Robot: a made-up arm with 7 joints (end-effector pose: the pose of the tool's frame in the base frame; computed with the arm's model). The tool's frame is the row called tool. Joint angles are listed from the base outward.
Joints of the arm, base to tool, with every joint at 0 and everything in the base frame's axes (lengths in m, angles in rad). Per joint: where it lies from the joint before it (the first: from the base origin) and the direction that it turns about. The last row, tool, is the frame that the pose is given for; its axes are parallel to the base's.
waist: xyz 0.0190 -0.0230 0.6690 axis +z
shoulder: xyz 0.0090 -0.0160 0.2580 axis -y
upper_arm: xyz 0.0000 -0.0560 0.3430 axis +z
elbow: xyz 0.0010 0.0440 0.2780 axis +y
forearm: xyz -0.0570 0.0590 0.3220 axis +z
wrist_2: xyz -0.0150 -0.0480 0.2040 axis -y
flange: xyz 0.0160 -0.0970 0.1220 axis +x
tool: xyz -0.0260 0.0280 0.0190
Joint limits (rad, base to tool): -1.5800..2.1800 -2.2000..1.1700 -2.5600..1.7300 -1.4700..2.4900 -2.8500..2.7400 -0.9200..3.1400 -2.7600..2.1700
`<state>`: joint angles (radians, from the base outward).
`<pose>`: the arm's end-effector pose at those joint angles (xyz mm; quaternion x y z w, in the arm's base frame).
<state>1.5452 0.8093 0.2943 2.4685 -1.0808 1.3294 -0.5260</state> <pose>-221.1 56.9 1475.1 -0.6195 -0.5032 0.4564 0.3934</pose>
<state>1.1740 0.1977 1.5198 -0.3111 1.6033 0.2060 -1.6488</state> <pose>75.1 -372.1 2117.8 -0.4716 0.6825 -0.4554 0.3230</pose>
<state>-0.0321 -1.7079 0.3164 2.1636 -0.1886 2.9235 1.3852</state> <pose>486.6 -34.7 483.9 0.6962 0.4134 -0.1770 0.5595</pose>
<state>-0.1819 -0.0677 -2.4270 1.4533 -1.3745 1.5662 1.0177</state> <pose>-220.3 -562.4 1853.0 -0.1316 0.1697 -0.9463 0.2418</pose>
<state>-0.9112 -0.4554 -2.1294 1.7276 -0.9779 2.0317 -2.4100</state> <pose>-308.0 -503.4 1710.0 0.2242 -0.9106 -0.3031 0.1694</pose>
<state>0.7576 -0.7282 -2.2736 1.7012 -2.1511 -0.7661 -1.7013</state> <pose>655.3 -295.0 1667.3 -0.3772 -0.7772 0.3055 0.4005</pose>
